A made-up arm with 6 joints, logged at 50 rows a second.
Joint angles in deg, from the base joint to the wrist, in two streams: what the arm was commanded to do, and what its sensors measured. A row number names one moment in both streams.
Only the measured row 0 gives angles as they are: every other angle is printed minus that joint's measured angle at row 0.
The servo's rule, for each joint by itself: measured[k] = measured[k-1] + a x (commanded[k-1-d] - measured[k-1]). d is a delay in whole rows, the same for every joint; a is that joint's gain. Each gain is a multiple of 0.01, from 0.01 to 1. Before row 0 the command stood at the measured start. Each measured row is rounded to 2 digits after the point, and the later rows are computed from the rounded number. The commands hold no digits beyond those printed.
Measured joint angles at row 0:
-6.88 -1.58 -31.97 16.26 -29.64 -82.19
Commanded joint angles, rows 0 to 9:
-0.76 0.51 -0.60 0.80 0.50 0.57
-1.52 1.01 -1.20 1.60 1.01 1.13
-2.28 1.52 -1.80 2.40 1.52 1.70
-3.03 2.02 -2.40 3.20 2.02 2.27
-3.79 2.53 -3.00 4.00 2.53 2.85
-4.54 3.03 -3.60 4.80 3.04 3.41
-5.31 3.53 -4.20 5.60 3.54 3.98
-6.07 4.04 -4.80 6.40 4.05 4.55
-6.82 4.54 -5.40 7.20 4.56 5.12
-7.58 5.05 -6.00 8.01 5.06 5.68
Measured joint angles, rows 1 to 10:
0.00 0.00 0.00 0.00 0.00 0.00
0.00 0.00 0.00 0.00 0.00 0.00
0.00 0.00 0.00 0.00 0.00 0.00
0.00 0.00 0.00 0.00 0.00 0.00
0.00 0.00 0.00 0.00 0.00 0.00
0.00 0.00 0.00 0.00 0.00 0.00
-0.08 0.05 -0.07 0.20 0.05 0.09
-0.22 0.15 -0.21 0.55 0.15 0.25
-0.43 0.29 -0.40 1.01 0.29 0.47
-0.69 0.46 -0.64 1.56 0.46 0.74
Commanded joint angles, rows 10 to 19:
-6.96 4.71 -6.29 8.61 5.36 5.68
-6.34 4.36 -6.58 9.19 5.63 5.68
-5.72 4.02 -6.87 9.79 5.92 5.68
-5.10 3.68 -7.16 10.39 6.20 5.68
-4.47 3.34 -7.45 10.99 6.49 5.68
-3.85 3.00 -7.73 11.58 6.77 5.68
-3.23 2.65 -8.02 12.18 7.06 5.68
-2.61 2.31 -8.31 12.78 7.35 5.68
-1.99 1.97 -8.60 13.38 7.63 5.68
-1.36 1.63 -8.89 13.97 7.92 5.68
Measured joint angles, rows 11 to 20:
-1.00 0.67 -0.92 2.17 0.67 1.06
-1.35 0.91 -1.24 2.83 0.91 1.41
-1.75 1.17 -1.60 3.52 1.17 1.80
-2.18 1.46 -1.98 4.24 1.46 2.21
-2.64 1.77 -2.39 4.98 1.77 2.65
-3.13 2.10 -2.82 5.74 2.10 3.10
-3.51 2.36 -3.24 6.46 2.43 3.49
-3.79 2.56 -3.64 7.14 2.75 3.82
-3.98 2.71 -4.03 7.80 3.07 4.10
-4.09 2.81 -4.41 8.45 3.38 4.34

